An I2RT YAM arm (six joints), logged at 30 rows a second.
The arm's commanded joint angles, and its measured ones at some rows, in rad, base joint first. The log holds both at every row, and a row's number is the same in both.
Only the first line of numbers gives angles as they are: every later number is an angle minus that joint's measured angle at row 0.
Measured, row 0:
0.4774 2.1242 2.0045 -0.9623 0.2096 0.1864
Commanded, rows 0 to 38:
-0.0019 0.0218 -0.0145 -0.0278 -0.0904 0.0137
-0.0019 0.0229 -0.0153 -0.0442 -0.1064 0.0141
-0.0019 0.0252 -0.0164 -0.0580 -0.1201 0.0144
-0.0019 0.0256 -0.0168 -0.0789 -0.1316 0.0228
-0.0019 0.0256 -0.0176 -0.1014 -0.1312 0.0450
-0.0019 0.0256 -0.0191 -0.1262 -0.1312 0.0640
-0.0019 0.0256 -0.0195 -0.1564 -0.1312 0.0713
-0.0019 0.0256 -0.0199 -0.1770 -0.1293 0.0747
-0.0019 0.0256 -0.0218 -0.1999 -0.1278 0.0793
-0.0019 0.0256 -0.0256 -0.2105 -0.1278 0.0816
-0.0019 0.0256 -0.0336 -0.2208 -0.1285 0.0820
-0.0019 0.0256 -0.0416 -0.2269 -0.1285 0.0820
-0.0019 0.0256 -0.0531 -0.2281 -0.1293 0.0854
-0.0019 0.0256 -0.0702 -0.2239 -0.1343 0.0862
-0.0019 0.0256 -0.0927 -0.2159 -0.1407 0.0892
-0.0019 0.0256 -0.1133 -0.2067 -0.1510 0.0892
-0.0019 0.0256 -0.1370 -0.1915 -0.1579 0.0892
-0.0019 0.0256 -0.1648 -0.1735 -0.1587 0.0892
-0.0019 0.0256 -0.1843 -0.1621 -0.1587 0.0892
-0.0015 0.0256 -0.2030 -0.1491 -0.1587 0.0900
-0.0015 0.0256 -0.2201 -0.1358 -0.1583 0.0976
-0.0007 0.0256 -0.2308 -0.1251 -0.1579 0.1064
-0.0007 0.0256 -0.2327 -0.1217 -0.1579 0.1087
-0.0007 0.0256 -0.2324 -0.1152 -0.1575 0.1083
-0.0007 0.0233 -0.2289 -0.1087 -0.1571 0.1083
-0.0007 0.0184 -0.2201 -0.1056 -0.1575 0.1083
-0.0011 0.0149 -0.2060 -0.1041 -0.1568 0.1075
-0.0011 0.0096 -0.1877 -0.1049 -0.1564 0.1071
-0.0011 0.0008 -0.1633 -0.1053 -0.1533 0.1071
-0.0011 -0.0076 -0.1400 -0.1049 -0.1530 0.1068
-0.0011 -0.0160 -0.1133 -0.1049 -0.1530 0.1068
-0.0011 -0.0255 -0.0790 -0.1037 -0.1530 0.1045
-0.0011 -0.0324 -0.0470 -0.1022 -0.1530 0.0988
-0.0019 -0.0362 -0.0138 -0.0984 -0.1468 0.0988
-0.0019 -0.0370 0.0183 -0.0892 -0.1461 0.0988
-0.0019 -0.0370 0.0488 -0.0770 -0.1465 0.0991
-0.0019 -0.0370 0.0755 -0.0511 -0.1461 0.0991
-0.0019 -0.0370 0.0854 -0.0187 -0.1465 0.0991
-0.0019 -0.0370 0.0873 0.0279 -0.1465 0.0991
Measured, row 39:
0.0008 0.0027 0.0427 -0.0091 -0.1514 0.0976
